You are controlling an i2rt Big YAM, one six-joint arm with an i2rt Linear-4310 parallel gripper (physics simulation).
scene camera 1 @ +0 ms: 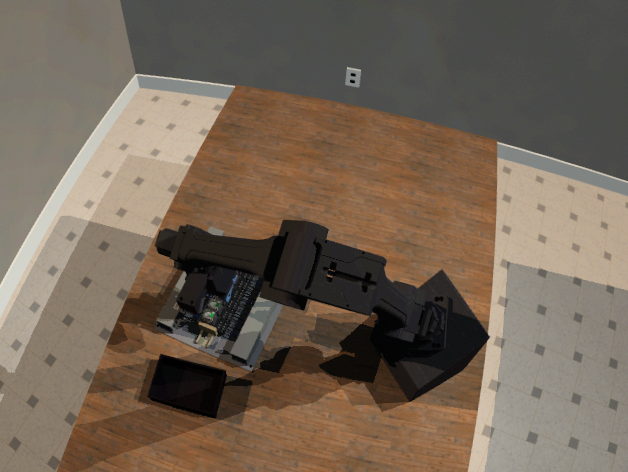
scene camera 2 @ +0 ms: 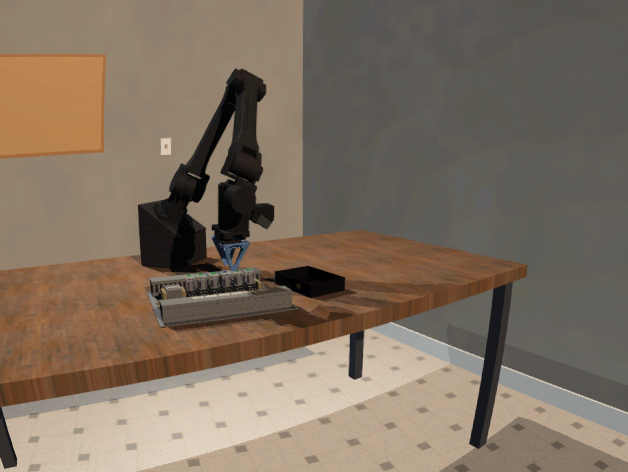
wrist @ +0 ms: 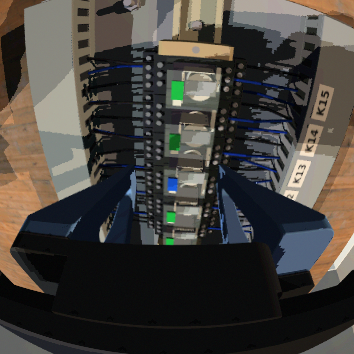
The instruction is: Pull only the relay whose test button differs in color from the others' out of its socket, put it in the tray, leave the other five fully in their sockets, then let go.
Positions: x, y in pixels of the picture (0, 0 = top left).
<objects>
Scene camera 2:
my gripper: 230, 268
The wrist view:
my gripper: 175, 173
tan end block: 165, 46
</objects>
